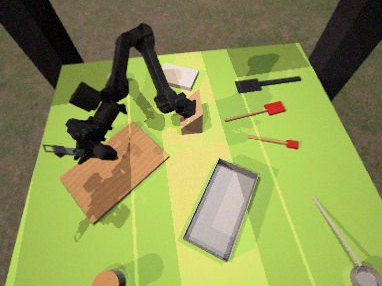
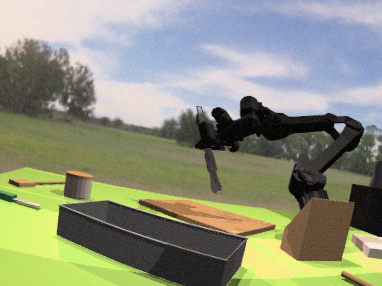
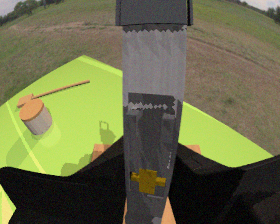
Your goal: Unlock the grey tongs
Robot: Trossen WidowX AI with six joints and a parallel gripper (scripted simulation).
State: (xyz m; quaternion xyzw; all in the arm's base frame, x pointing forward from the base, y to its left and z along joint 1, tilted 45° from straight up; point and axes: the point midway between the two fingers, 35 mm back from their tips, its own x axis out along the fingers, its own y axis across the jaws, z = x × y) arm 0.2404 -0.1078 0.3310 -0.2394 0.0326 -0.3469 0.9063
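The yellow lock piece lies 30 mm behind my gripper tip, 20 mm to the left of it and 20 mm above it. The rest, counted from my gripper tip: cork-topped canister (320 mm ahead, 110 mm to the left, 170 mm below); then dark roasting tin (70 mm ahead, 450 mm to the left, 180 mm below); then wooden board (60 mm behind, 40 mm to the left, 200 mm below).
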